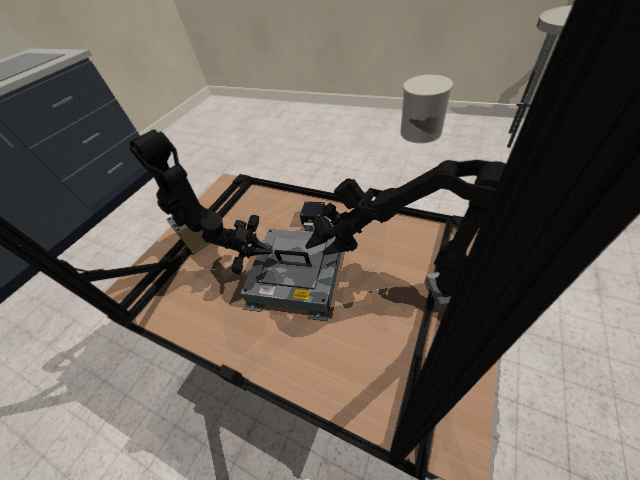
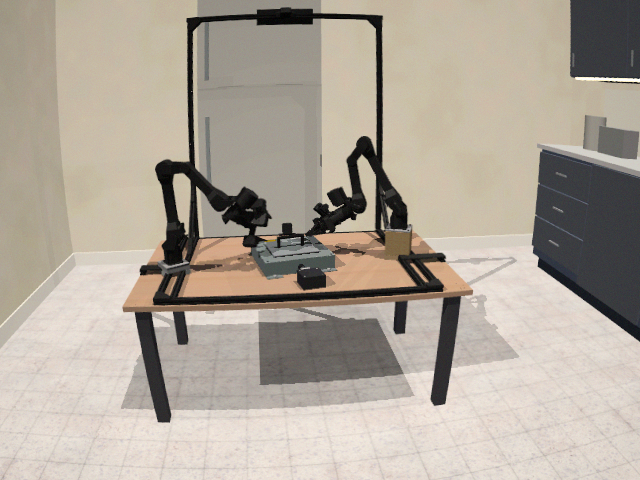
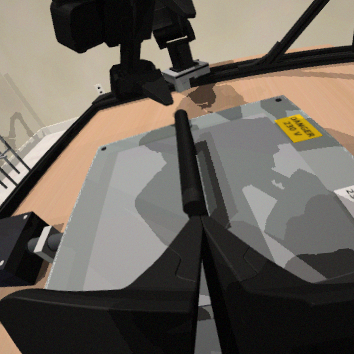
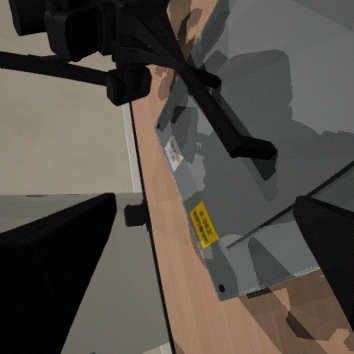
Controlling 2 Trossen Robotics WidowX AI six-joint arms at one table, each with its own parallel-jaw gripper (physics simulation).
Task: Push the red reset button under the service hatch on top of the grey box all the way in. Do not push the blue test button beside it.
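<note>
The grey box (image 1: 286, 301) (image 2: 294, 264) (image 3: 75, 235) (image 4: 295, 250) sits mid-table. Its service hatch (image 1: 289, 277) (image 3: 120, 200) (image 4: 320, 100) lies flat on top, with a raised black handle (image 1: 292, 253) (image 2: 290, 236) (image 3: 188, 165) (image 4: 215, 116). Neither the red reset button nor the blue test button shows. My left gripper (image 1: 270, 250) (image 2: 309, 234) (image 3: 199, 223) (image 4: 181, 65) is shut and empty, its tips at one end of the handle; contact is unclear. My right gripper (image 1: 317, 250) (image 4: 206, 203) is open and empty, above the box on the handle's other side.
A small black box (image 1: 312, 209) (image 2: 311, 278) (image 3: 17, 250) with a connector sits beside the grey box. A yellow danger label (image 1: 301, 294) (image 3: 298, 128) (image 4: 204, 224) and a white label (image 1: 266, 290) (image 4: 173, 153) are on the box top. A black frame (image 2: 299, 295) borders the table.
</note>
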